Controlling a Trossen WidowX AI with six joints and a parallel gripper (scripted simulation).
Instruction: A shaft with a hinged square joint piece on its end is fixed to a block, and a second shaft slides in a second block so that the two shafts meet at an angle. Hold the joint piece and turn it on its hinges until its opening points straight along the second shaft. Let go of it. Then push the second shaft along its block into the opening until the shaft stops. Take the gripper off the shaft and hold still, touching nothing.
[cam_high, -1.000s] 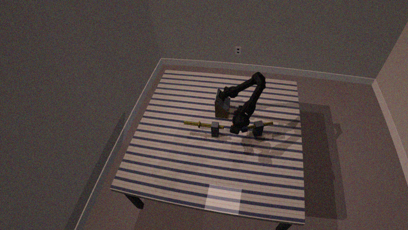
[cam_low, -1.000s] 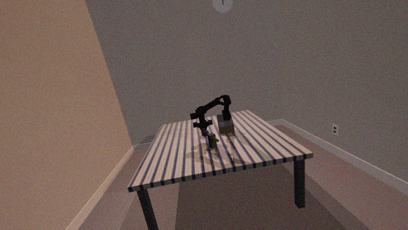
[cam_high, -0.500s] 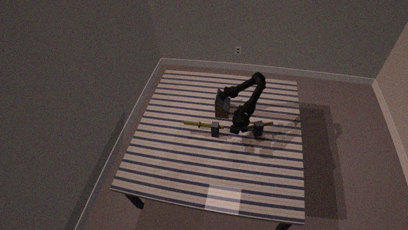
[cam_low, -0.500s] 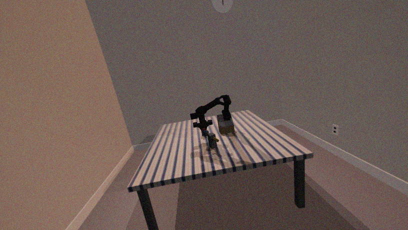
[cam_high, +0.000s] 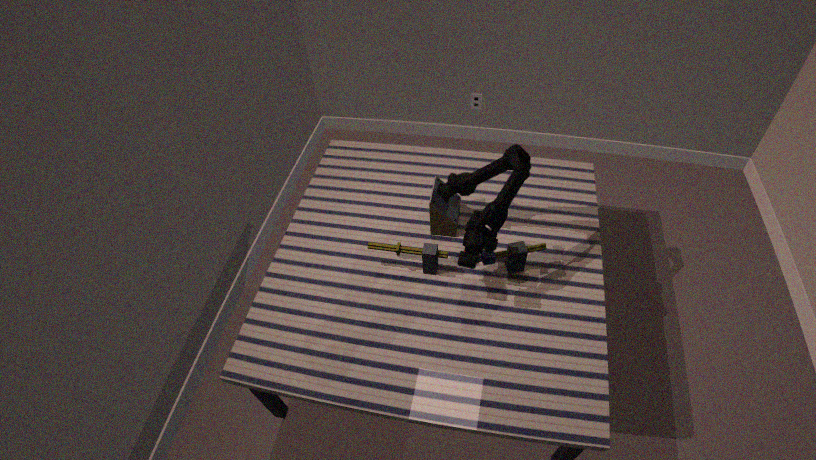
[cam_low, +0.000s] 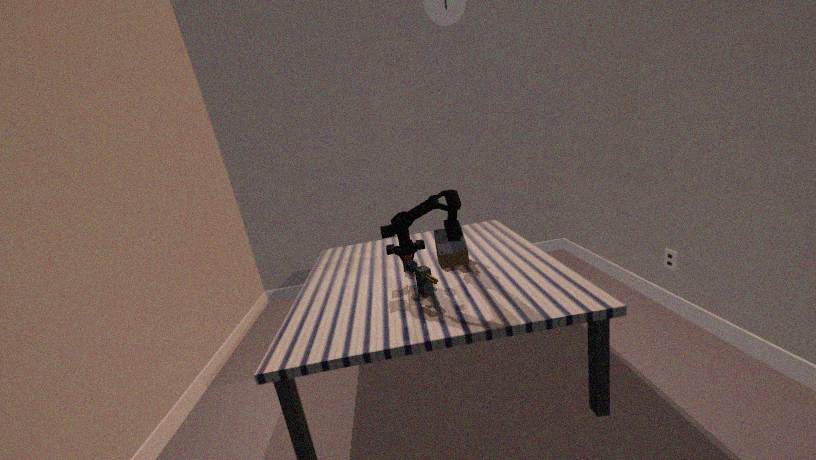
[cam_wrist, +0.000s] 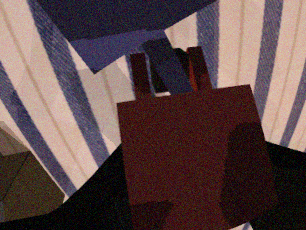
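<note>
Right now my gripper tip is 2 cm to the right of the red square joint piece and 3 cm below it.
</note>
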